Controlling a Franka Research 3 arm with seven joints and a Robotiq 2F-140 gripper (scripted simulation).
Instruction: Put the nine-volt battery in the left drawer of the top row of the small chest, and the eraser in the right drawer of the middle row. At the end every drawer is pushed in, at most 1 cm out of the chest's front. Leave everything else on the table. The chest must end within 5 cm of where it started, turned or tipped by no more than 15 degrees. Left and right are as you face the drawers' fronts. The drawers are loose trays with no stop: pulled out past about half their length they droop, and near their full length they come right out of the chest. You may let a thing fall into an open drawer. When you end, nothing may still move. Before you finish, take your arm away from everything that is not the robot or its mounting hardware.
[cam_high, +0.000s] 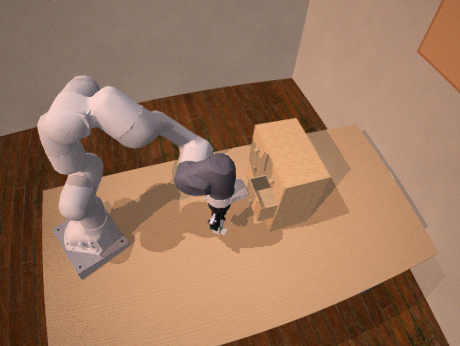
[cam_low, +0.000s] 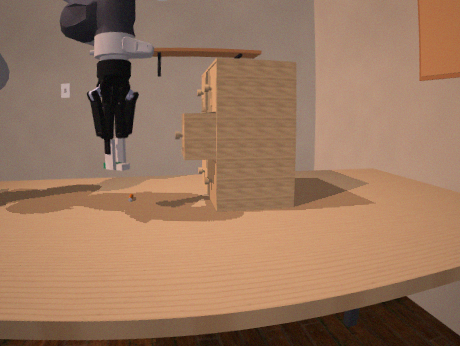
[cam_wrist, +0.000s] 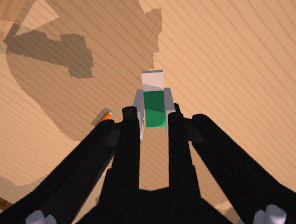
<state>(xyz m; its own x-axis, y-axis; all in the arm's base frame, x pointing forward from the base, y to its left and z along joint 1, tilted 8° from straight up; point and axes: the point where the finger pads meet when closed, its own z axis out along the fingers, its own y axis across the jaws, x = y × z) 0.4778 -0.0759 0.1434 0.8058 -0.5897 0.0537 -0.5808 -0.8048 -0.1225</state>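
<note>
Now: the small orange object 120 mm to the left of my hand and 130 mm below it. Also, from my hand: red nine-volt battery: 280 mm ahead, 200 mm to the left, 100 mm above; then green-and-white eraser: 10 mm ahead, 30 mm below.
</note>
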